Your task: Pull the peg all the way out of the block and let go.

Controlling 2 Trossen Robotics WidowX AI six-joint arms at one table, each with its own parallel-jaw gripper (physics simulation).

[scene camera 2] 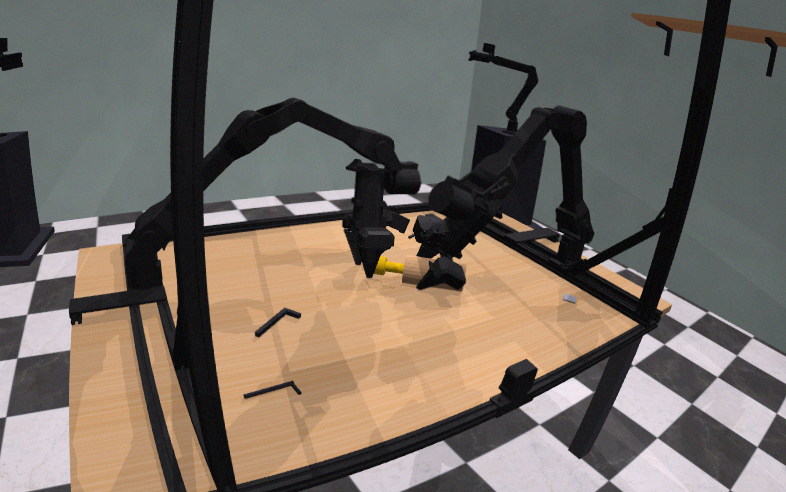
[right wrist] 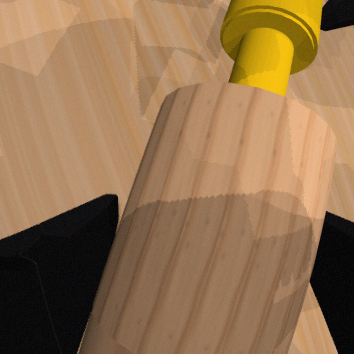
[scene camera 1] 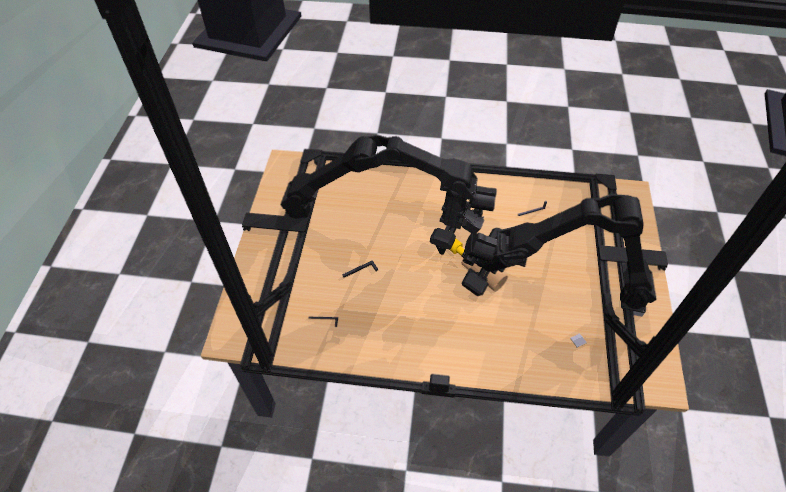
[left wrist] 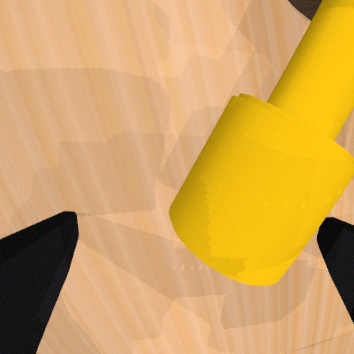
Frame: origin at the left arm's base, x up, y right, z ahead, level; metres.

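Seen in the pictures: left gripper, fingertip midpoint: (scene camera 2: pixel 363 271) (right wrist: pixel 260 0) (left wrist: pixel 202 227); right gripper, fingertip midpoint: (scene camera 2: pixel 415 277) (right wrist: pixel 207 211) (scene camera 1: pixel 474 265); left arm's base at its link origin: (scene camera 2: pixel 144 285) (scene camera 1: pixel 297 212); right arm's base at its link origin: (scene camera 2: pixel 568 258) (scene camera 1: pixel 633 300).
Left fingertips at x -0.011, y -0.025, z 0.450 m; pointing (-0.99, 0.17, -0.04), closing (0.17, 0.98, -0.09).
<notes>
Pixels of each thing's top centre, then the offset from my left fingertips to it. Level surfaces: height alone.
- yellow peg at its top centre: (right wrist: pixel 284 76) (scene camera 2: pixel 398 259) (scene camera 1: pixel 465 250) dx +0.037, dy +0.033, dz +0.058 m
- round wooden block at its top centre: (scene camera 2: pixel 436 260) (scene camera 1: pixel 485 264) dx +0.048, dy +0.071, dz +0.122 m
- wooden table at its surface level: dx -0.008 m
- small grey square piece at its top centre: (scene camera 2: pixel 569 297) (scene camera 1: pixel 578 340) dx -0.005, dy +0.197, dz +0.401 m
The yellow peg (scene camera 1: pixel 457 246) (scene camera 2: pixel 394 267) (left wrist: pixel 260 195) (right wrist: pixel 262 57) has a wide round head and a thinner shaft that enters the end of the wooden block. The round wooden block (scene camera 1: pixel 497 281) (scene camera 2: pixel 413 270) (right wrist: pixel 215 165) lies on its side, partly hidden by the right gripper. My right gripper (scene camera 1: pixel 471 266) (scene camera 2: pixel 423 272) (right wrist: pixel 207 211) is shut on the block, one finger on each side. My left gripper (scene camera 1: pixel 450 243) (scene camera 2: pixel 372 268) (left wrist: pixel 202 227) is open, pointing down at the peg's head. In the left wrist view the head shows between the fingertips, nearer the right one.
Black L-shaped keys (scene camera 1: pixel 359 269) (scene camera 1: pixel 323 317) (scene camera 1: pixel 532 209) (scene camera 2: pixel 277 320) (scene camera 2: pixel 271 389) lie on the wooden table (scene camera 1: pixel 406 353) (scene camera 2: pixel 348 417). A small grey square piece (scene camera 1: pixel 578 340) (scene camera 2: pixel 569 298) lies at the right. A black frame (scene camera 1: pixel 359 380) edges the table. The two arms' wrists are close together.
</notes>
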